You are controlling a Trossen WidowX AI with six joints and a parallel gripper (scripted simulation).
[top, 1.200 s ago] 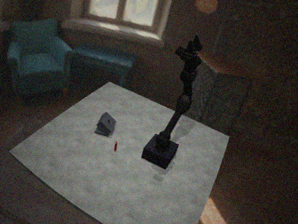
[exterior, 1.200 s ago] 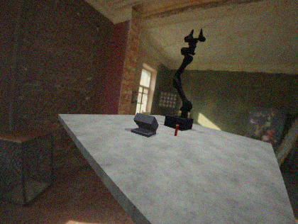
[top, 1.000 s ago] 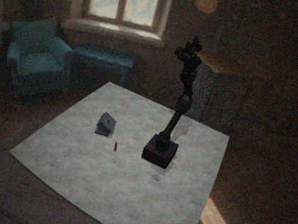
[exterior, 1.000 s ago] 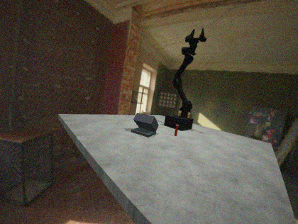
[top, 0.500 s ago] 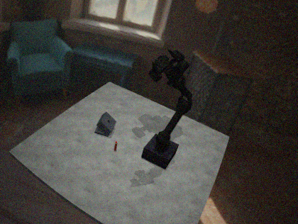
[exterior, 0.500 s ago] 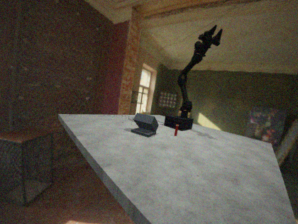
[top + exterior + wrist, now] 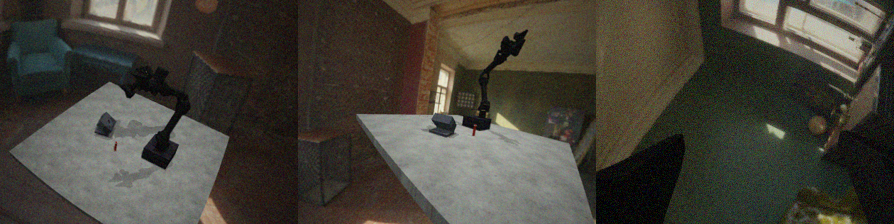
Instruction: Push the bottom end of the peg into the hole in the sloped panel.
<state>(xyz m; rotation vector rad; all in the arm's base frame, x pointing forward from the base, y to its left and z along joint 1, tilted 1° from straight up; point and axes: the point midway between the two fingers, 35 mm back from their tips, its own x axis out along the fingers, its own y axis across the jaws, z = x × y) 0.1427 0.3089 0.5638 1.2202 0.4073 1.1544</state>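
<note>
My gripper tip is 620 mm above the red peg, 190 mm to the left of it and 110 mm short of it. From my gripper tip the other things lie so: sloped panel 610 mm below, 300 mm to the right, 290 mm ahead.
</note>
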